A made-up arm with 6 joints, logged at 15 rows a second.
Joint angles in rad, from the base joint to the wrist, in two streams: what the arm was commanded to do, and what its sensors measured. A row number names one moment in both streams.
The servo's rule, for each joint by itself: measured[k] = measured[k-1] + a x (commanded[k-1-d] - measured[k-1]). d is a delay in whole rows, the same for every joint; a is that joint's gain. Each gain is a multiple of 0.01, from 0.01 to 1. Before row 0 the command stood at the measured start. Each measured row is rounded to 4 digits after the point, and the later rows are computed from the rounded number. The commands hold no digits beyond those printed.
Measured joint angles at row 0: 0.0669, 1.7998, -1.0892, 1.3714, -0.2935, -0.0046
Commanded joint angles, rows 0 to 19: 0.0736, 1.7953, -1.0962, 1.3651, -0.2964, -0.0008; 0.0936, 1.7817, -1.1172, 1.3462, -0.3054, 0.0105; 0.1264, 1.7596, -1.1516, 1.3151, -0.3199, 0.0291; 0.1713, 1.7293, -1.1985, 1.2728, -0.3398, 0.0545; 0.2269, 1.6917, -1.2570, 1.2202, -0.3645, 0.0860; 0.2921, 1.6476, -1.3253, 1.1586, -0.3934, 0.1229; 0.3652, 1.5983, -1.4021, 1.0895, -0.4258, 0.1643; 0.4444, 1.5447, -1.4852, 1.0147, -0.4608, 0.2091; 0.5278, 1.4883, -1.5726, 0.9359, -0.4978, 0.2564; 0.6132, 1.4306, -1.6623, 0.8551, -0.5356, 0.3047; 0.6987, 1.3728, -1.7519, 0.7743, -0.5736, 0.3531; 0.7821, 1.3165, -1.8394, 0.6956, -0.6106, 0.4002; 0.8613, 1.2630, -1.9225, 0.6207, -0.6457, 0.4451; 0.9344, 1.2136, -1.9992, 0.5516, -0.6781, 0.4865; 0.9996, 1.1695, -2.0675, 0.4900, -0.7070, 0.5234; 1.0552, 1.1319, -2.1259, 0.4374, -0.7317, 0.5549; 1.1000, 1.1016, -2.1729, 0.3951, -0.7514, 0.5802; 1.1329, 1.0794, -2.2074, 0.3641, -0.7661, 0.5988; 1.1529, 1.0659, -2.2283, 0.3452, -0.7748, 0.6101; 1.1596, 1.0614, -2.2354, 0.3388, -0.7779, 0.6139
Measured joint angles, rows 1 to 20: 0.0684, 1.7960, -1.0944, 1.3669, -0.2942, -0.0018; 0.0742, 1.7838, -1.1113, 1.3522, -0.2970, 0.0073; 0.0862, 1.7632, -1.1411, 1.3259, -0.3027, 0.0234; 0.1058, 1.7344, -1.1836, 1.2882, -0.3120, 0.0464; 0.1337, 1.6981, -1.2379, 1.2399, -0.3251, 0.0757; 0.1701, 1.6552, -1.3026, 1.1822, -0.3422, 0.1106; 0.2150, 1.6068, -1.3762, 1.1164, -0.3631, 0.1503; 0.2678, 1.5540, -1.4569, 1.0442, -0.3875, 0.1938; 0.3276, 1.4982, -1.5425, 0.9673, -0.4151, 0.2401; 0.3933, 1.4407, -1.6312, 0.8876, -0.4452, 0.2879; 0.4635, 1.3830, -1.7205, 0.8072, -0.4773, 0.3361; 0.5368, 1.3265, -1.8085, 0.7280, -0.5106, 0.3835; 0.6114, 1.2725, -1.8929, 0.6518, -0.5444, 0.4291; 0.6857, 1.2224, -1.9716, 0.5807, -0.5778, 0.4716; 0.7579, 1.1774, -2.0426, 0.5163, -0.6101, 0.5099; 0.8263, 1.1387, -2.1042, 0.4603, -0.6405, 0.5432; 0.8893, 1.1072, -2.1550, 0.4140, -0.6682, 0.5706; 0.9453, 1.0836, -2.1938, 0.3786, -0.6927, 0.5915; 0.9930, 1.0686, -2.2193, 0.3549, -0.7132, 0.6053; 1.0313, 1.0625, -2.2312, 0.3435, -0.7294, 0.6117
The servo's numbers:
d 0
a 0.23 0.85 0.74 0.71 0.25 0.74

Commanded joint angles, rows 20 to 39: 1.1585, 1.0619, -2.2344, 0.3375, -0.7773, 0.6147; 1.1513, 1.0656, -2.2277, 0.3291, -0.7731, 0.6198; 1.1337, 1.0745, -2.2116, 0.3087, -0.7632, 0.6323; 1.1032, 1.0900, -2.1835, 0.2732, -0.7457, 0.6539; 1.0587, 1.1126, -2.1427, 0.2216, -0.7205, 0.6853; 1.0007, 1.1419, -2.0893, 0.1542, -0.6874, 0.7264; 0.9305, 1.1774, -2.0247, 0.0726, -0.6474, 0.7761; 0.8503, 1.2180, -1.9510, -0.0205, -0.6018, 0.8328; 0.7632, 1.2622, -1.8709, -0.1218, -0.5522, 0.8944; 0.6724, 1.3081, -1.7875, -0.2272, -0.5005, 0.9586; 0.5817, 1.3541, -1.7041, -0.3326, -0.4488, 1.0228; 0.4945, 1.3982, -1.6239, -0.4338, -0.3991, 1.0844; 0.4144, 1.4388, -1.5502, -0.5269, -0.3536, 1.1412; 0.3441, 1.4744, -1.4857, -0.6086, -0.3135, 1.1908; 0.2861, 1.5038, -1.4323, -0.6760, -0.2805, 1.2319; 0.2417, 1.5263, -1.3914, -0.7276, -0.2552, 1.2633; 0.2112, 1.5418, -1.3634, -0.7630, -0.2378, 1.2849; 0.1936, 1.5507, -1.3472, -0.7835, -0.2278, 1.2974; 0.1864, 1.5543, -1.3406, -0.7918, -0.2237, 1.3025; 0.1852, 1.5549, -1.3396, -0.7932, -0.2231, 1.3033
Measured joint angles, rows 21 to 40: 1.0606, 1.0620, -2.2336, 0.3392, -0.7414, 0.6139; 1.0815, 1.0651, -2.2292, 0.3320, -0.7493, 0.6183; 1.0935, 1.0731, -2.2162, 0.3155, -0.7528, 0.6287; 1.0957, 1.0875, -2.1920, 0.2855, -0.7510, 0.6473; 1.0872, 1.1088, -2.1555, 0.2401, -0.7434, 0.6754; 1.0673, 1.1369, -2.1065, 0.1791, -0.7294, 0.7131; 1.0358, 1.1713, -2.0460, 0.1035, -0.7089, 0.7597; 0.9931, 1.2110, -1.9757, 0.0155, -0.6821, 0.8138; 0.9402, 1.2545, -1.8981, -0.0820, -0.6496, 0.8734; 0.8786, 1.3001, -1.8163, -0.1851, -0.6123, 0.9364; 0.8103, 1.3460, -1.7333, -0.2898, -0.5714, 1.0003; 0.7377, 1.3904, -1.6523, -0.3920, -0.5283, 1.0625; 0.6633, 1.4315, -1.5767, -0.4878, -0.4846, 1.1207; 0.5899, 1.4680, -1.5094, -0.5736, -0.4418, 1.1726; 0.5200, 1.4984, -1.4523, -0.6463, -0.4015, 1.2165; 0.4560, 1.5221, -1.4072, -0.7040, -0.3649, 1.2511; 0.3997, 1.5388, -1.3748, -0.7459, -0.3331, 1.2761; 0.3523, 1.5489, -1.3544, -0.7726, -0.3068, 1.2919; 0.3141, 1.5535, -1.3442, -0.7862, -0.2860, 1.2997; 0.2845, 1.5547, -1.3408, -0.7912, -0.2703, 1.3024
